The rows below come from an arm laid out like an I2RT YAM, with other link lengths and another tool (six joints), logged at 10 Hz.
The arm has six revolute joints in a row. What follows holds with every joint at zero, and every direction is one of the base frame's.
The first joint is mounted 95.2 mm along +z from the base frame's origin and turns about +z.
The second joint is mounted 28 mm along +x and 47.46 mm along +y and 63.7 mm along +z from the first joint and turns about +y.
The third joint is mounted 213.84 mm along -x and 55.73 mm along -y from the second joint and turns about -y.
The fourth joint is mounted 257.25 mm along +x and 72.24 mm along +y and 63 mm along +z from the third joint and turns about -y.
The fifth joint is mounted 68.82 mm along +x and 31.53 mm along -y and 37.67 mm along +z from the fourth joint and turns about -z.
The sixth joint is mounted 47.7 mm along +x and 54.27 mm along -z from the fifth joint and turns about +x.
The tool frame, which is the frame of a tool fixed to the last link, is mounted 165 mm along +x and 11 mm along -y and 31 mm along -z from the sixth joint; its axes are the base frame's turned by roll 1.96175, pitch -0.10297 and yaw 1.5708 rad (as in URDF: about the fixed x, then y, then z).
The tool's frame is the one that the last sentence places.
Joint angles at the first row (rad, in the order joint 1, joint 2, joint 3, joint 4, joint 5, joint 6):
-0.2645, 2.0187, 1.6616, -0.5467, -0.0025, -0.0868
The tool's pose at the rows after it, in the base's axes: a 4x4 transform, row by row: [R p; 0 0 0 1], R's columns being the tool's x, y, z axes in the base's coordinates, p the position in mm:
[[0.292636, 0.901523, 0.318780, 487.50], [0.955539, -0.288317, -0.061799, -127.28], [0.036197, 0.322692, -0.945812, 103.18], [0, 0, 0, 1]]
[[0.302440, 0.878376, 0.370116, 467.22], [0.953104, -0.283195, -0.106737, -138.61], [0.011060, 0.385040, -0.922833, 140.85], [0, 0, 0, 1]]
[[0.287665, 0.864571, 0.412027, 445.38], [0.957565, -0.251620, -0.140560, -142.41], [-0.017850, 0.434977, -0.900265, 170.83], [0, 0, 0, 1]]
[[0.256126, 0.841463, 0.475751, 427.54], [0.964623, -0.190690, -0.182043, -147.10], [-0.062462, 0.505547, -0.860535, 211.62], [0, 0, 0, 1]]
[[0.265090, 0.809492, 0.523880, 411.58], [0.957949, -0.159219, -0.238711, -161.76], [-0.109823, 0.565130, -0.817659, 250.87], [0, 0, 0, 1]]
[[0.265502, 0.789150, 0.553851, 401.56], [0.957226, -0.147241, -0.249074, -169.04], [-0.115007, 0.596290, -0.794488, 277.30], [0, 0, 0, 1]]
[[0.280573, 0.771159, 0.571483, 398.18], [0.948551, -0.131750, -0.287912, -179.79], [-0.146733, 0.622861, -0.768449, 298.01], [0, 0, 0, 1]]
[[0.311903, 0.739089, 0.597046, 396.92], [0.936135, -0.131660, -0.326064, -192.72], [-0.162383, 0.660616, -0.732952, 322.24], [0, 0, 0, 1]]
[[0.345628, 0.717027, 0.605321, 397.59], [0.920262, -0.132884, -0.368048, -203.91], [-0.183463, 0.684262, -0.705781, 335.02], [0, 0, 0, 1]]
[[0.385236, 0.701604, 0.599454, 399.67], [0.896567, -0.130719, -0.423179, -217.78], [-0.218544, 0.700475, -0.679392, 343.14], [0, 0, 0, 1]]
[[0.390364, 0.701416, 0.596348, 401.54], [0.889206, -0.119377, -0.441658, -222.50], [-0.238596, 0.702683, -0.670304, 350.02], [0, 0, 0, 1]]
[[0.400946, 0.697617, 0.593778, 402.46], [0.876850, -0.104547, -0.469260, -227.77], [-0.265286, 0.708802, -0.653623, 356.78], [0, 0, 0, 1]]
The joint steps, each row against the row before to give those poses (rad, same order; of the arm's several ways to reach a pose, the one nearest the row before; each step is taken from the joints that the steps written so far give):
-0.0425, -0.1629, -0.1152, 0.0052, -0.0312, 0.0004
-0.0311, -0.1580, -0.0825, -0.0095, 0.0041, -0.0305
-0.0258, -0.1503, -0.0806, -0.0152, -0.0122, -0.0474
-0.0337, -0.1436, -0.0386, -0.0238, -0.0305, -0.0718
-0.0492, -0.0922, 0.0130, -0.0298, -0.0167, -0.0551
-0.0445, -0.0359, 0.0445, -0.0438, -0.0423, -0.0235
-0.0230, -0.0060, 0.0420, -0.0081, 0.0019, -0.0255
-0.0259, 0.0042, 0.0519, 0.0057, 0.0019, -0.0036
-0.0074, 0.0070, 0.0195, 0.0267, 0.0274, -0.0027
0.0000, 0.0156, 0.0086, 0.0416, 0.0489, -0.0129
0.0000, 0.0200, 0.0322, -0.0021, 0.0124, -0.0159
0.0019, 0.0080, 0.0124, 0.0147, 0.0208, -0.0194

